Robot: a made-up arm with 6 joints. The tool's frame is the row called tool. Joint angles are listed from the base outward. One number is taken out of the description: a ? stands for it. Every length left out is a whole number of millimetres.
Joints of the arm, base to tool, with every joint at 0 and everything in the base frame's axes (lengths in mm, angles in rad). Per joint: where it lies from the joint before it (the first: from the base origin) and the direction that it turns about. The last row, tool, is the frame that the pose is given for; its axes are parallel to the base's.
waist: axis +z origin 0 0 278
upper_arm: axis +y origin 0 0 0
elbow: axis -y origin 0 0 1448
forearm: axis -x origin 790 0 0
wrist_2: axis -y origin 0 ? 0
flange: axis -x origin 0 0 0
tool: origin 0 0 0
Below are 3 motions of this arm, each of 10 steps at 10 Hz.
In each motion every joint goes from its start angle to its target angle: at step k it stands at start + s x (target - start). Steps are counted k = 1, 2, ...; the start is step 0. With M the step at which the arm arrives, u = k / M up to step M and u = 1 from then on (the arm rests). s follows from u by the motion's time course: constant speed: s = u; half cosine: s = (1 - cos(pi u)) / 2; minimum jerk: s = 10 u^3 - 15 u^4 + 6 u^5.
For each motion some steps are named. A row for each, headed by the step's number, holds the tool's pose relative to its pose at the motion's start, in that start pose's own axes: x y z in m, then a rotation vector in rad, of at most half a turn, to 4 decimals.
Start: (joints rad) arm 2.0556 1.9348 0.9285 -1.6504 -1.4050 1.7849
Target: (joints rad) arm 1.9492 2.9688 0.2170 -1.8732 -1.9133 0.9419
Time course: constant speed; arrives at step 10
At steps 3, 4, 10:
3: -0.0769 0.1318 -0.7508 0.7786 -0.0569 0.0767
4: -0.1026 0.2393 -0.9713 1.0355 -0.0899 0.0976
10: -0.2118 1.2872 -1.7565 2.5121 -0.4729 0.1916

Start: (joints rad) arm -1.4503 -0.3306 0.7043 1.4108 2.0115 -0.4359
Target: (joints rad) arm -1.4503 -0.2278 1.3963 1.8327 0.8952 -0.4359
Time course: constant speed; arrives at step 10
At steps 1, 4, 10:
1: 0.0120 -0.0348 0.0103 -0.0383 0.1195 0.0117
4: 0.0543 -0.1257 0.0521 -0.1950 0.4771 0.0165
10: 0.1594 -0.2389 0.1726 -0.6716 1.1434 -0.1401

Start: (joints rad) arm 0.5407 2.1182 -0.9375 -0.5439 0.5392 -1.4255
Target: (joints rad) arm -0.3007 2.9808 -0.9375 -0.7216 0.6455 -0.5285
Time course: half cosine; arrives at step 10
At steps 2, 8, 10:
2: 0.0847 -0.0103 0.0101 -0.0550 0.0298 -0.0982
8: 0.5394 -0.3797 -0.2250 -0.7264 0.6681 -0.7180
10: 0.5427 -0.4379 -0.2800 -0.8239 0.7822 -0.7500

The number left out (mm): -174
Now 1 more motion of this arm.
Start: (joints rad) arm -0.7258 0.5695 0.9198 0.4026 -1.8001 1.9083
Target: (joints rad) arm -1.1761 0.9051 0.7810 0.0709 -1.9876 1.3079
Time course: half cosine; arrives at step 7
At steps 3, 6, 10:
3: 0.3777 -0.0771 -0.1945 0.3050 -0.1711 0.2729
6: 0.9665 0.0168 -0.4662 0.7565 -0.3842 0.7097
10: 1.0188 0.0364 -0.4868 0.7952 -0.4014 0.7508

